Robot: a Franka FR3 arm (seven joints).
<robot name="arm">
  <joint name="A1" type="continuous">
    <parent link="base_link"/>
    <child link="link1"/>
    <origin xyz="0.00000 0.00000 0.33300" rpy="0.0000 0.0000 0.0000"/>
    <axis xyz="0 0 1"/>
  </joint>
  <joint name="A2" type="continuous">
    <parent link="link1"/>
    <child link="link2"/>
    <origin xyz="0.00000 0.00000 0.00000" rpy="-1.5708 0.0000 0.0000"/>
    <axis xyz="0 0 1"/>
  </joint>
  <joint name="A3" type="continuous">
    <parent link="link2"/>
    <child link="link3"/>
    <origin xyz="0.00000 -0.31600 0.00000" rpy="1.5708 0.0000 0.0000"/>
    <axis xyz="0 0 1"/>
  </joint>
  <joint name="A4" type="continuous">
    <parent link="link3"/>
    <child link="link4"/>
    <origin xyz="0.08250 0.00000 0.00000" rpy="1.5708 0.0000 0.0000"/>
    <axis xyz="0 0 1"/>
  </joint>
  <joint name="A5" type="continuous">
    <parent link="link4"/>
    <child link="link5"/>
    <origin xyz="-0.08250 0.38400 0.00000" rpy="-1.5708 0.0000 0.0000"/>
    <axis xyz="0 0 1"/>
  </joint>
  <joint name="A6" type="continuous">
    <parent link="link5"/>
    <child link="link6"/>
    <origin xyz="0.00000 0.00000 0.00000" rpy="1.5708 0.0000 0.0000"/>
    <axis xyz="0 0 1"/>
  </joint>
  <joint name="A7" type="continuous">
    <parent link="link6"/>
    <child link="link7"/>
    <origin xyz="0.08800 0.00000 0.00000" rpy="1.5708 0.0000 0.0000"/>
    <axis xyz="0 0 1"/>
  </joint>
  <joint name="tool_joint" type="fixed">
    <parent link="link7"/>
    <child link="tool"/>
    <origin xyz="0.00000 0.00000 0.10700" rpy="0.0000 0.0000 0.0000"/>
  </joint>
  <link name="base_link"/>
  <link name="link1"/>
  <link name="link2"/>
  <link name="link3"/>
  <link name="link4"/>
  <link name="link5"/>
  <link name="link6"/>
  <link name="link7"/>
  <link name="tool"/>
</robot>
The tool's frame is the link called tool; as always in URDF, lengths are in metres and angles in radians. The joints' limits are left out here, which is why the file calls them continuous.
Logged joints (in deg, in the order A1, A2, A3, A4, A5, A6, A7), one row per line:
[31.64, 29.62, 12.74, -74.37, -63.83, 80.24, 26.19]
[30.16, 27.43, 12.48, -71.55, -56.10, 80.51, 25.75]
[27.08, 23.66, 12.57, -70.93, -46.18, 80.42, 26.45]
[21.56, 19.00, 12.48, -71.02, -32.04, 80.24, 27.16]
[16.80, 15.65, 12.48, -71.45, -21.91, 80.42, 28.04]
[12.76, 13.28, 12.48, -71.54, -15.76, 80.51, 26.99]
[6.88, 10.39, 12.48, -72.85, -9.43, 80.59, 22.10]
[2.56, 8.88, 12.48, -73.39, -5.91, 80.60, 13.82]
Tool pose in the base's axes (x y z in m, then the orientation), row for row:
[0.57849, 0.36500, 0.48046, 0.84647, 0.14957, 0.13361, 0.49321]
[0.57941, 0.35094, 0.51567, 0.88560, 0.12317, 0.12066, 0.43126]
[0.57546, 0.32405, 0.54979, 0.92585, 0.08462, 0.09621, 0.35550]
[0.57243, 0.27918, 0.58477, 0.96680, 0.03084, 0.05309, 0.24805]
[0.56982, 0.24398, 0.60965, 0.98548, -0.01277, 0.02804, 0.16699]
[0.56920, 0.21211, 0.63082, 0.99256, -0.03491, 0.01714, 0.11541]
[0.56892, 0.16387, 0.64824, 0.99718, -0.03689, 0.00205, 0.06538]
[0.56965, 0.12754, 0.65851, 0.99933, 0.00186, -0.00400, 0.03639]
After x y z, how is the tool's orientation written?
As a quaternion, x y z w.
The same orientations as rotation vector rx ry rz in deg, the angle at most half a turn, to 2 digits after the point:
[117.64, 20.79, 18.57]
[126.53, 17.60, 17.24]
[137.05, 12.53, 14.24]
[150.97, 4.82, 8.29]
[160.70, -2.08, 4.57]
[166.62, -5.86, 2.88]
[172.38, -6.38, 0.35]
[175.83, 0.33, -0.70]

